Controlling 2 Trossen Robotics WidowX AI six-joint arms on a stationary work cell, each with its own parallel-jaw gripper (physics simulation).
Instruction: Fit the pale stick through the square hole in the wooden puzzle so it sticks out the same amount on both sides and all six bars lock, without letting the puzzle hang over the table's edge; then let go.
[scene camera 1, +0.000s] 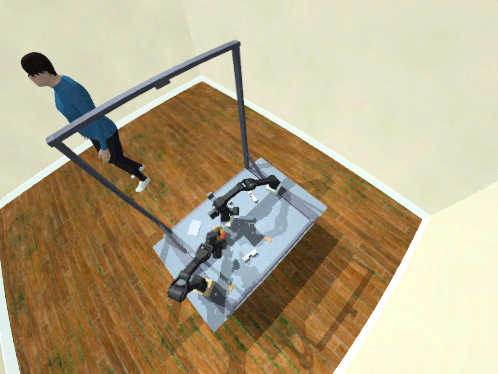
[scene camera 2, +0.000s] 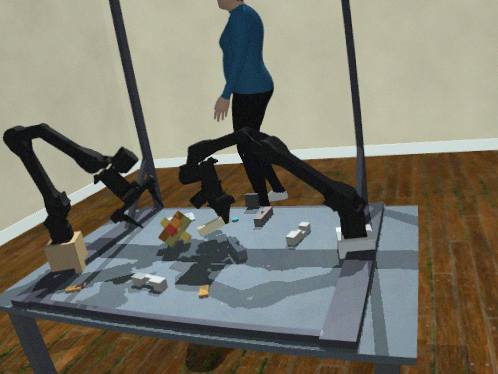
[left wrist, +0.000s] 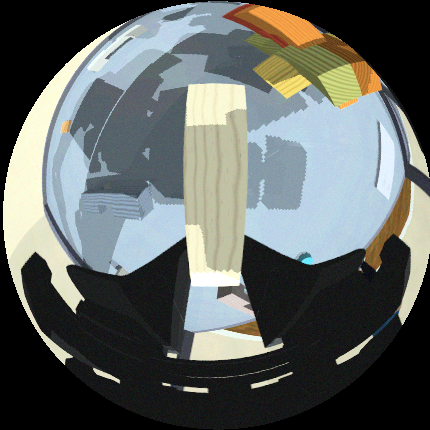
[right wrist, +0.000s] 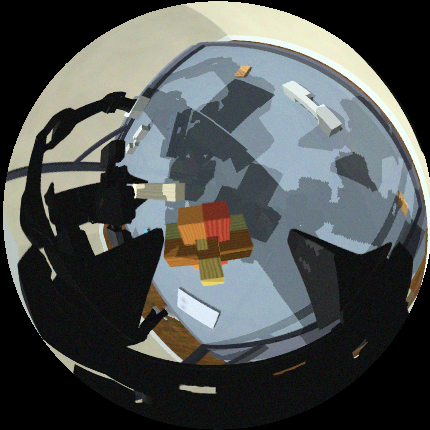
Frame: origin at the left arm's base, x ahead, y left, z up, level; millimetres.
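Seen in the pictures: left gripper, fingertip midpoint: (scene camera 1: 229, 214) (scene camera 2: 225, 222) (left wrist: 213, 239) (right wrist: 146, 189); right gripper, fingertip midpoint: (scene camera 2: 153, 217) (right wrist: 228, 235); left arm's base at its link origin: (scene camera 1: 274, 185) (scene camera 2: 354, 233) (right wrist: 130, 105); right arm's base at its link origin: (scene camera 1: 202, 285) (scene camera 2: 62, 239).
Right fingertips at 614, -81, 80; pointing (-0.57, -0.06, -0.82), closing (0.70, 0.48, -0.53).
Note:
Pixels of each thing's top centre, then the offset from my right fingertips to it, as dx, dy, dz.
- pale stick at its top centre: (left wrist: 206, 204) (right wrist: 143, 189) (scene camera 2: 212, 217) -173, -70, -48
- dark grey notched block at its top centre: (left wrist: 103, 204) (right wrist: 167, 132) (scene camera 2: 236, 243) -258, +31, -102
- white notched block at its top centre: (right wrist: 311, 100) (scene camera 2: 148, 277) -30, +203, -102
- orange piece at its top centre: (left wrist: 63, 126) (right wrist: 241, 70) (scene camera 2: 203, 289) -202, +254, -122
- brownish block at its top centre: (left wrist: 247, 308) (scene camera 2: 263, 212) -320, -206, -102
- pale block at its top centre: (scene camera 2: 298, 229) (right wrist: 132, 138) -447, -33, -102
- white card at its top centre: (left wrist: 387, 162) (right wrist: 194, 309) (scene camera 1: 194, 227) +24, -281, -124
The wooden puzzle (scene camera 1: 220, 233) (scene camera 2: 172, 231) (left wrist: 310, 57) (right wrist: 232, 244), of orange, red, brown, olive and yellow bars, rests tilted on the table. The pale stick (scene camera 2: 211, 227) (left wrist: 215, 165) (right wrist: 155, 191) is above the table, apart from the puzzle, to its right in scene camera 2. My left gripper (scene camera 2: 227, 220) (left wrist: 213, 239) (right wrist: 146, 189) is shut on the stick near one end; the other end points towards the puzzle's side. My right gripper (scene camera 2: 151, 212) (right wrist: 228, 235) is open and empty, its fingertips near the puzzle but not gripping it. The square hole cannot be made out clearly.
A dark grey notched block (scene camera 2: 237, 250) (left wrist: 115, 204) lies below the left gripper. A white notched block (scene camera 2: 157, 283) (right wrist: 330, 122), an orange piece (scene camera 2: 203, 291), a brownish block (scene camera 2: 263, 216), a pale block (scene camera 2: 296, 237) and a white card (scene camera 1: 194, 228) (right wrist: 198, 307) lie around.

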